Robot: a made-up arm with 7 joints.
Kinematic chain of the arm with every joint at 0, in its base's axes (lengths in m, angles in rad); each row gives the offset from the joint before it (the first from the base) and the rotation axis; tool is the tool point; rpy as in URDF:
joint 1: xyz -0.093 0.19 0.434 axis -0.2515 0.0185 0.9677
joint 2: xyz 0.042 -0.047 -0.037 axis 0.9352 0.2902 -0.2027
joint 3: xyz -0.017 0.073 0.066 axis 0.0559 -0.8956 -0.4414
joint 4: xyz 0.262 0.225 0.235 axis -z
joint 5: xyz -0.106 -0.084 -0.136 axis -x
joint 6: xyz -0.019 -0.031 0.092 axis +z
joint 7: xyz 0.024 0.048 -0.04 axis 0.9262 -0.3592 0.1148
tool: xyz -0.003 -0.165 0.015 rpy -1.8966 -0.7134 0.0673
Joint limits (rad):
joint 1: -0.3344..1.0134
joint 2: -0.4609..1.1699
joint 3: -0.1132..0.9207
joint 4: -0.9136..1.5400
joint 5: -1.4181..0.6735
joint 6: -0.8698..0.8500
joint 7: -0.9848..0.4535
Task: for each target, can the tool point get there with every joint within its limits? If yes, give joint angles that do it. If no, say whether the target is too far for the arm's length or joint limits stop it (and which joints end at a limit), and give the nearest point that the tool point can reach.
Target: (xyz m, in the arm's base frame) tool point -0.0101 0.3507 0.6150
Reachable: yes | joints 0.8328 -0.1043 0.1515 0.0826 -0.6023 0.2934 -0.5307
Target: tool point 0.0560 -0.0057 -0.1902
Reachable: no: joint limits stop it (at a limit: joint 1, joint 2, joint 5, joint 6) | nearest point 0.1624 -0.0664 0.3016 | short by 0.507 m
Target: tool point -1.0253 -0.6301 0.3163
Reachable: no: too far | nearest point -0.1706 -0.2911 0.5047 | short by 0.939 m
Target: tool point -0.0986 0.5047 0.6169
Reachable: yes | joints -0.0403 -0.2547 0.1172 1.1401 -0.2551 -0.1881 -0.7123
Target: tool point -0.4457 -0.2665 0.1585
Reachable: no: joint limits stop it (at a limit: joint 1, joint 2, joint 3, joint 6) | nearest point -0.1418 -0.2242 0.4096 | short by 0.396 m
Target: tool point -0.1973 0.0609 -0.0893
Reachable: no: joint limits stop it (at a limit: joint 1, joint 2, joint 3, joint 5) | nearest point -0.2963 0.3194 0.2168 | short by 0.413 m
